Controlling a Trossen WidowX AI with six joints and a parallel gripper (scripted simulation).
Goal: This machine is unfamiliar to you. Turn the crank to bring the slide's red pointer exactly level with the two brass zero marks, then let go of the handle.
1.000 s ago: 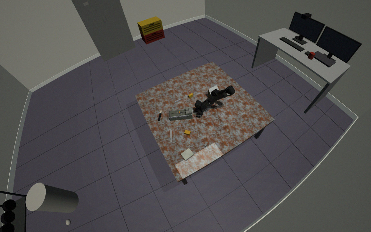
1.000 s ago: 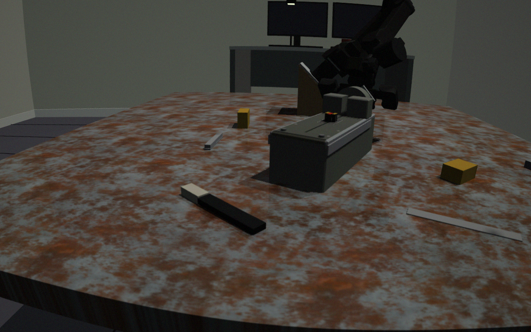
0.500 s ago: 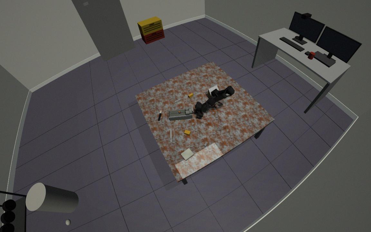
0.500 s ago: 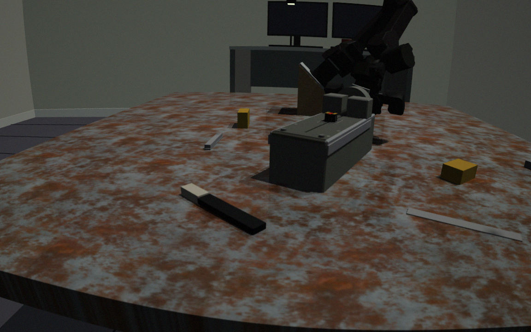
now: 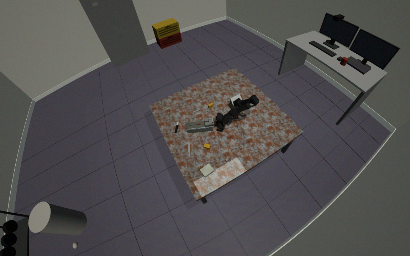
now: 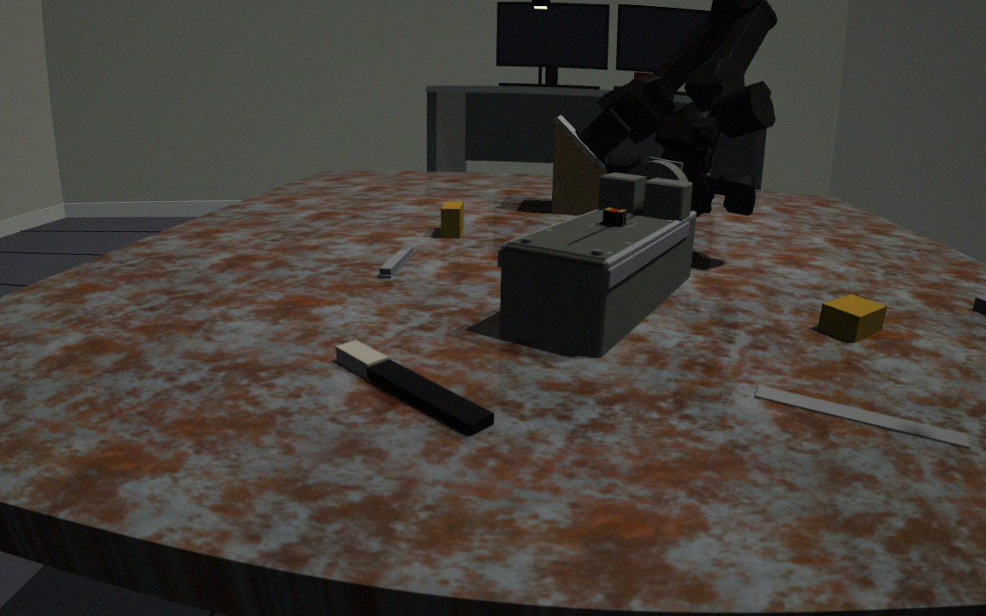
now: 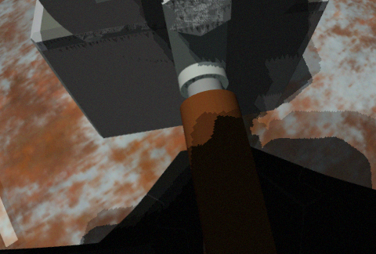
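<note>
Right now my gripper tip is 30 mm below the brown crank handle, 10 mm to the right of it and 10 mm past it. Round my gripper tip: red pointer: 150 mm ahead, 80 mm to the right, 50 mm above; small grey bar: 300 mm to the right, 40 mm ahead, 30 mm below; grey strip: 360 mm ahead, 60 mm to the left, 30 mm below.
</note>
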